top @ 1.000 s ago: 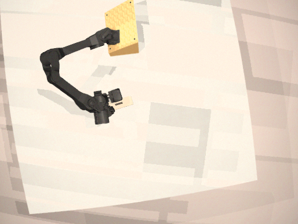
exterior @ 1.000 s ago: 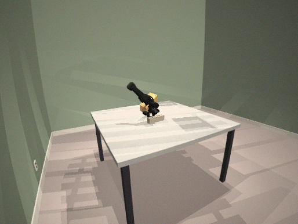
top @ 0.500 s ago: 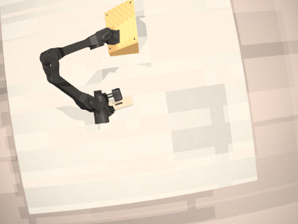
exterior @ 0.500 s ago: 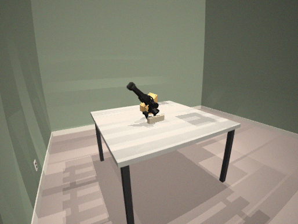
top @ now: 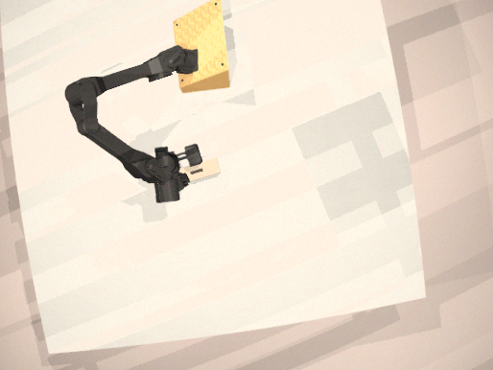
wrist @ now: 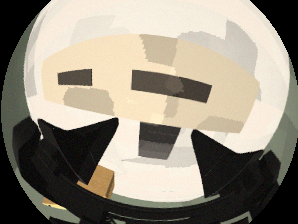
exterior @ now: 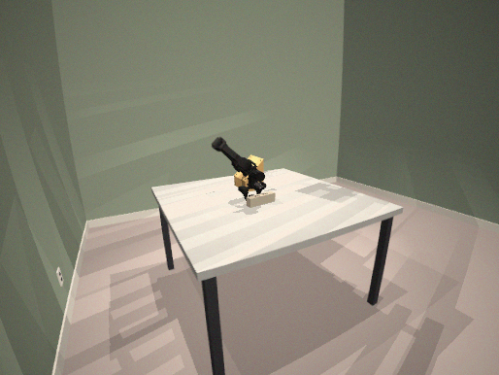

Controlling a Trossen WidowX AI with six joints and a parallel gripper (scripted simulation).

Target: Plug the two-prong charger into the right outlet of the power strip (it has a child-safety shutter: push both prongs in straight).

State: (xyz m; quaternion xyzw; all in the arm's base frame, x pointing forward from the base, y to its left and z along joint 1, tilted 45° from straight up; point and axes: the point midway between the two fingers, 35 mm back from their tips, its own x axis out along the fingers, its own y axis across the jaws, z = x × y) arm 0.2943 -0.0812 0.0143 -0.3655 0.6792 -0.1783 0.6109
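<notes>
Now: gripper tip 2 cm short of the dark charger, 1 cm to the right of it and 1 cm below it.
</notes>
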